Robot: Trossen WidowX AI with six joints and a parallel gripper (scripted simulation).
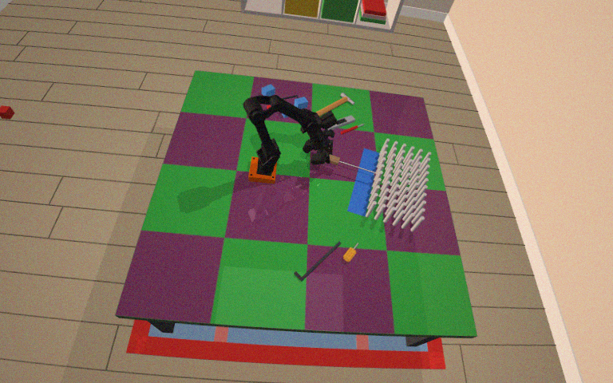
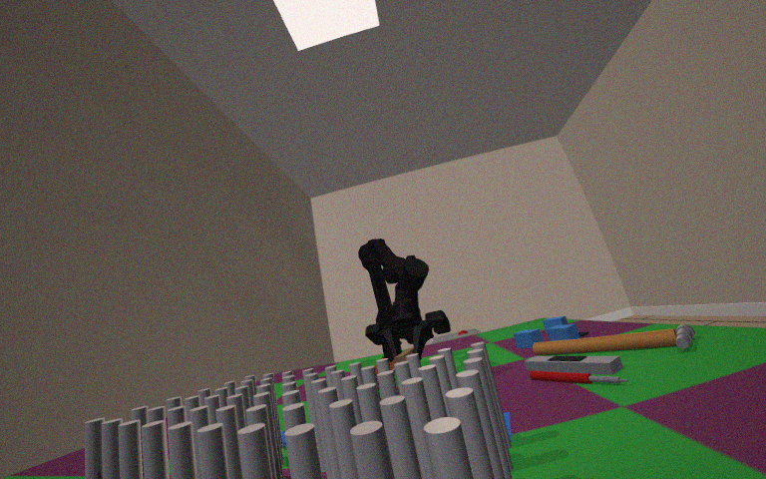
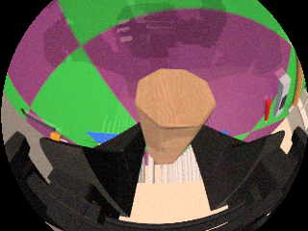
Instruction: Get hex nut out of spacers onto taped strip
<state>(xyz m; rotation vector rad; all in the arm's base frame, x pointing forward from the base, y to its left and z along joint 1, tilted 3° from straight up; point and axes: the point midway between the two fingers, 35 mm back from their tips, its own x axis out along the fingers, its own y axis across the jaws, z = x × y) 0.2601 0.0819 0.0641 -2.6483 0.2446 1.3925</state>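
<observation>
Right now the blue taped strip is 170 mm ahead of my gripper tip, 40 mm to the right of it and 60 mm below it. Also, from my gripper tip: grey block: 50 mm ahead, 290 mm to the left, 40 mm below; hex nut: 330 mm ahead, 80 mm to the right, 50 mm below; red screwdriver: 140 mm ahead, 280 mm to the left, 50 mm below.
</observation>
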